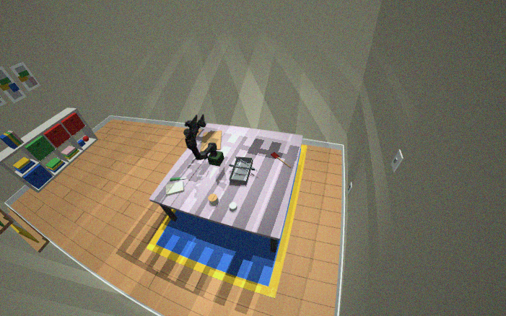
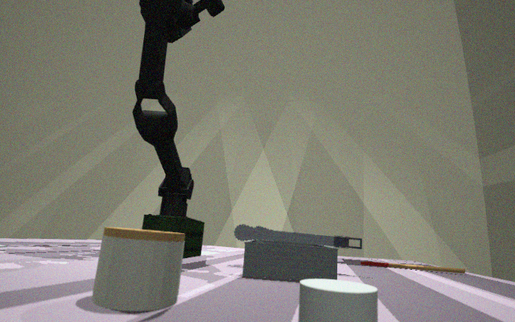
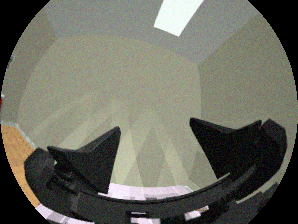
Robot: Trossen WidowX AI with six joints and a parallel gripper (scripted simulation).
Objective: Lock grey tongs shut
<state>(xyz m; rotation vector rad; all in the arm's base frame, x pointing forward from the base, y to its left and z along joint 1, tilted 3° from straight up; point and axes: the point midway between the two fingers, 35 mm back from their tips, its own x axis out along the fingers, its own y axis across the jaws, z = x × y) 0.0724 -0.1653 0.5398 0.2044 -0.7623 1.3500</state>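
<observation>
My gripper tip is 270 mm short of the grey roasting tin, 50 mm to the right of it and 640 mm above it. The rest, counted from my gripper tip: white pad: 290 mm behind, 360 mm to the right, 650 mm below; lidded jar: 170 mm ahead, 350 mm to the right, 630 mm below; wooden board: 290 mm behind, 400 mm to the left, 660 mm below.
</observation>
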